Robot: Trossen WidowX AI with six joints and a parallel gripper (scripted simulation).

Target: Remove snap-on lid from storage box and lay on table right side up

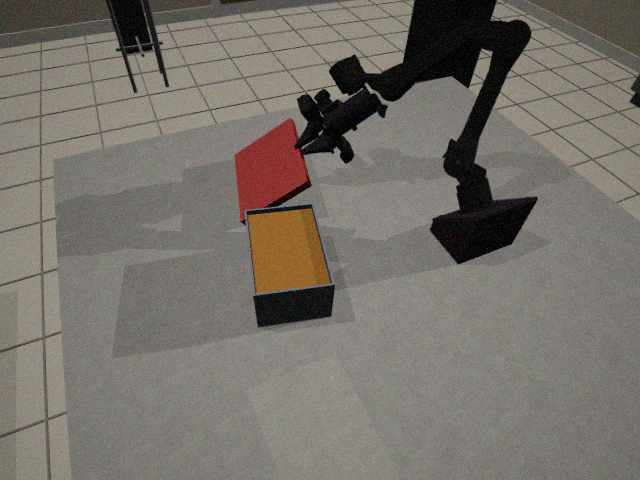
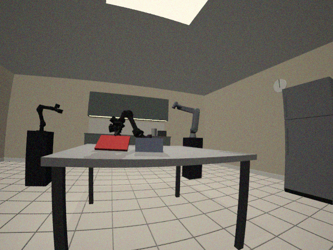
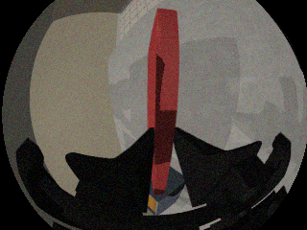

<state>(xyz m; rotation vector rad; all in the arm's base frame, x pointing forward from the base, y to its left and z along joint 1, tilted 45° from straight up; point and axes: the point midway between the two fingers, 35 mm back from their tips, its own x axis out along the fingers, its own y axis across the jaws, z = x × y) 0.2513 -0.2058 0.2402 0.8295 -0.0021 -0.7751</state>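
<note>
Now: gripper tip 7 cm short of the lid, 4 cm above it and 2 cm to the left of it. Round my gripper tip: grey storage box: 26 cm to the left, 14 cm ahead, 5 cm below.
</note>
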